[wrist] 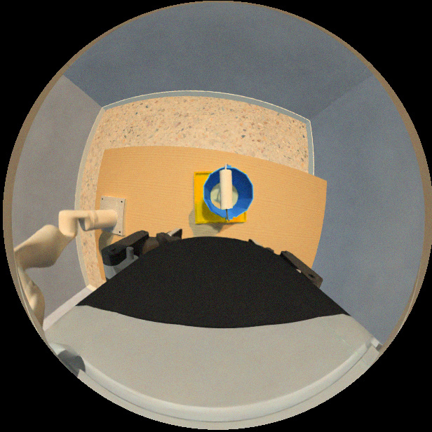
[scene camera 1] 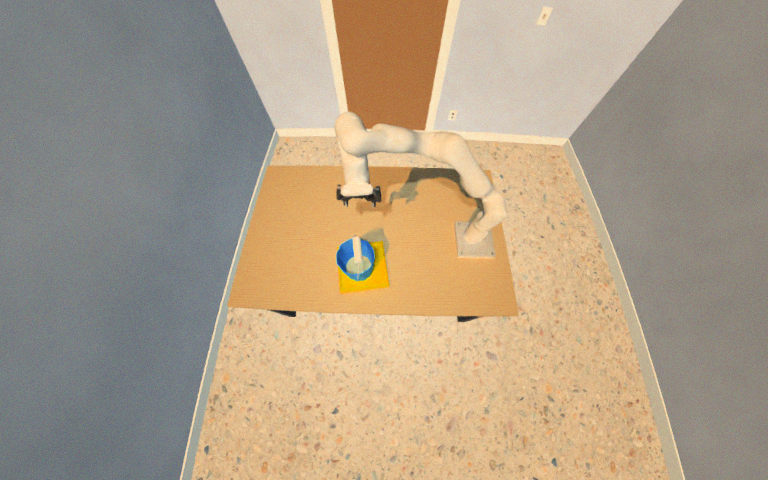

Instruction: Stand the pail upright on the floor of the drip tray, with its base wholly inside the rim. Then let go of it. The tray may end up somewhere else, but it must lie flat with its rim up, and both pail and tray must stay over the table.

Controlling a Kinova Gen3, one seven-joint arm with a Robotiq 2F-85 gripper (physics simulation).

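Where they show: gripper, between the fingertips: [scene camera 1: 360,205]; arm's base, origin of its link: [scene camera 1: 471,235].
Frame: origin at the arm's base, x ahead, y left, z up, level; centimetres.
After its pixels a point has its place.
Note:
A blue pail [scene camera 1: 342,261] {x 66.7, y 17.4, z 7.4 cm} [wrist: 244,192] with a white handle grip across its mouth stands upright over the yellow drip tray [scene camera 1: 379,277] {x 49.3, y 22.4, z -2.2 cm} [wrist: 200,184]. The pail is toward the left side of the tray in the scene view, and its wide mouth reaches past the tray's edge there. Its base is hidden from outside by its walls, so its exact place inside the rim cannot be told. The tray lies flat on the table, rim up. My gripper [scene camera 1: 360,203] {x 55.6, y 8.0, z 41.3 cm} is open and empty, apart from the pail, above the table behind it. In the wrist view its fingers show partly at both sides of the black housing.
The wooden table [scene camera 1: 294,226] {x 97.4, y -6.4, z -2.6 cm} [wrist: 155,175] bears the tray; its front edge lies a short way before the tray. The robot's base plate [scene camera 1: 484,250] {x -5.7, y 8.3, z -0.3 cm} [wrist: 120,212] is at the right of the table in the scene view. The arm arches over the table's back part.

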